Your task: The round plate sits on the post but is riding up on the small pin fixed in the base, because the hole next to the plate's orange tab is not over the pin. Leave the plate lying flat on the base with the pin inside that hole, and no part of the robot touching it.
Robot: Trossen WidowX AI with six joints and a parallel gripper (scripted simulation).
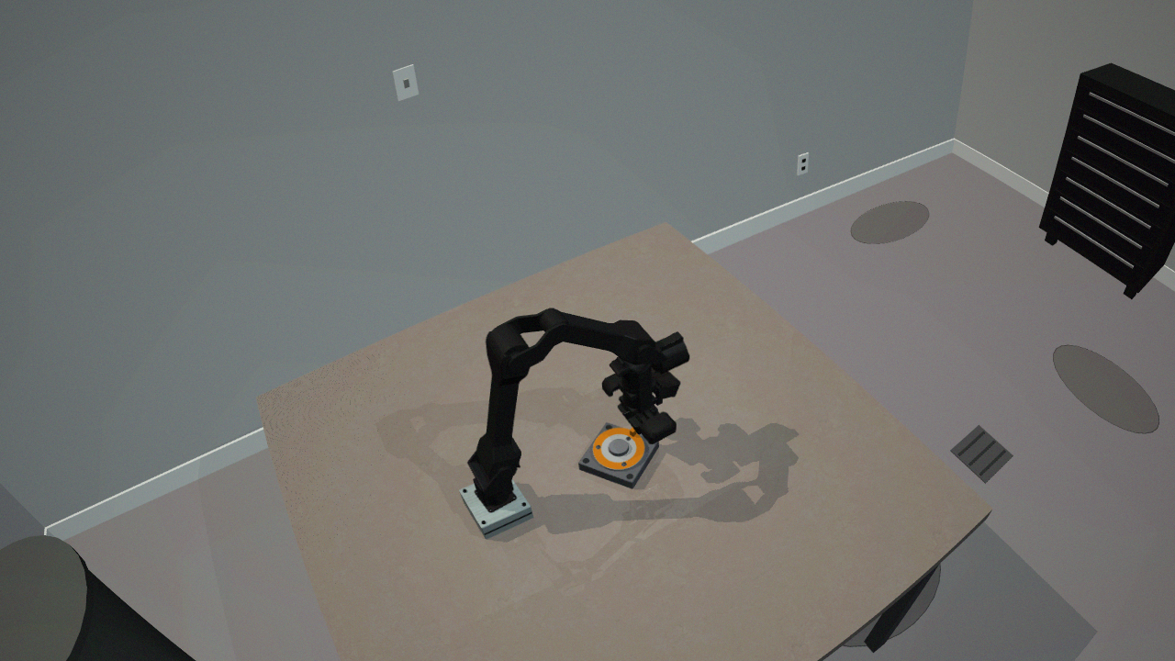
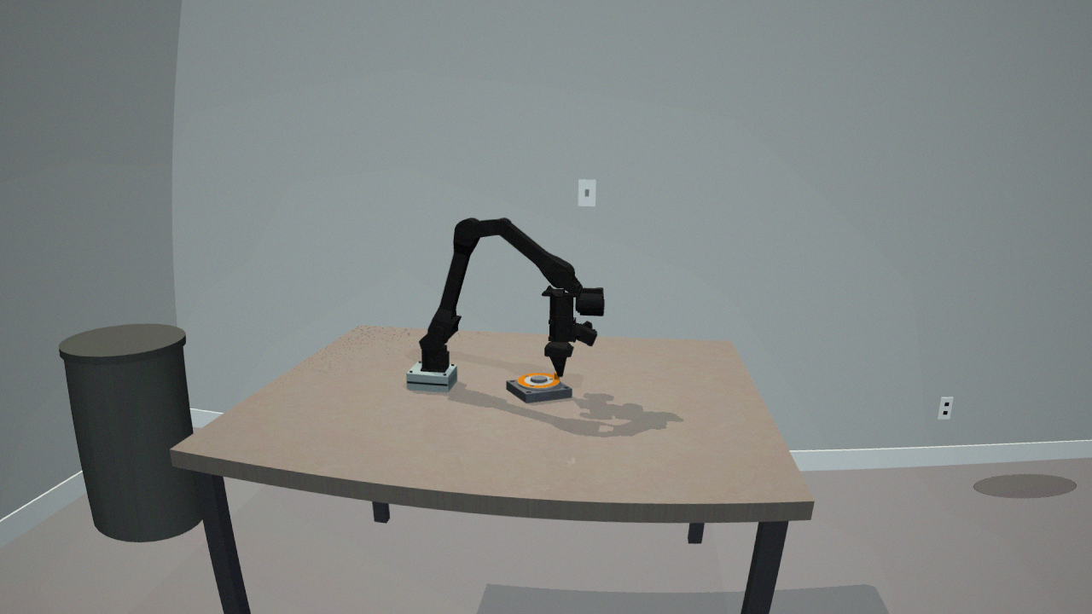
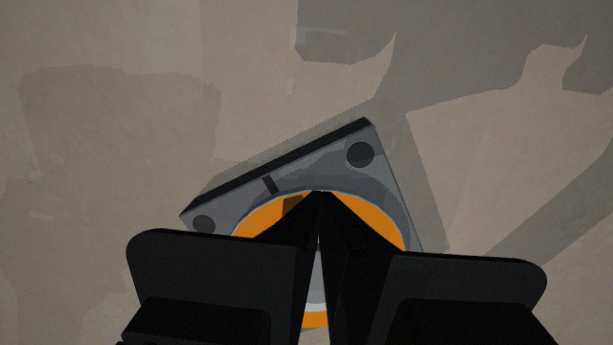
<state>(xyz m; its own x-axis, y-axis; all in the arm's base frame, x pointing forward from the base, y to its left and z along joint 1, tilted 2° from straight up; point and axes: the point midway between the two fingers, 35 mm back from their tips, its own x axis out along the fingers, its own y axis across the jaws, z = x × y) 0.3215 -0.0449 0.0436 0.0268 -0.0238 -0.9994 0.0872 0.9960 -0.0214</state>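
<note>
My gripper tip is now 50 mm past the square grey base and 20 mm above it.
</note>
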